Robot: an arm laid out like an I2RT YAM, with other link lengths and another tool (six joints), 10 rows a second.
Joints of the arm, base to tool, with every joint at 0 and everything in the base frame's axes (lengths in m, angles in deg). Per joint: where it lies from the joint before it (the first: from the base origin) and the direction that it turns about. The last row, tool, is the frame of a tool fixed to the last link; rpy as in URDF.
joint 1: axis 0 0 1 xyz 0 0 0.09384
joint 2: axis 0 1 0 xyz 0.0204 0.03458 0.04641
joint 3: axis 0 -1 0 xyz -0.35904 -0.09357 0
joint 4: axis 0 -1 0 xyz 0.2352 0.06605 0.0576
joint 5: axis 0 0 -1 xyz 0.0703 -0.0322 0.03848
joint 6: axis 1 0 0 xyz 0.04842 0 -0.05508
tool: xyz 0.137 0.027 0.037 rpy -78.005 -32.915 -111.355
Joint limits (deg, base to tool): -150..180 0..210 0..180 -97..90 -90..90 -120..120
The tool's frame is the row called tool.
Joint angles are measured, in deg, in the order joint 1, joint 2, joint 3, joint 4, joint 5, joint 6. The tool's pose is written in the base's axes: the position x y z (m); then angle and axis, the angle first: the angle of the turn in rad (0 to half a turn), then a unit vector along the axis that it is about. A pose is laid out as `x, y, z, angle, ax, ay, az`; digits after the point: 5 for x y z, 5 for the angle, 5 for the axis.
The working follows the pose.
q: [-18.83 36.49 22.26 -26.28 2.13 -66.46]
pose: 0.14815, -0.03716, 0.16447, 2.87297, 0.84034, -0.04799, 0.53992
Where each joint sits with the arm in this pose, in the base's axes (m; each line is computed from the numbers above, not from the rounded line before):
joint 1: 0.0000 0.0000 0.0938
joint 2: 0.0305 0.0261 0.1403
joint 3: -0.2729 0.0307 0.3538
joint 4: -0.0224 0.0151 0.3518
joint 5: 0.0414 -0.0407 0.3354
joint 6: 0.0418 -0.0427 0.2621
the tool: 0.1481 -0.0372 0.1645

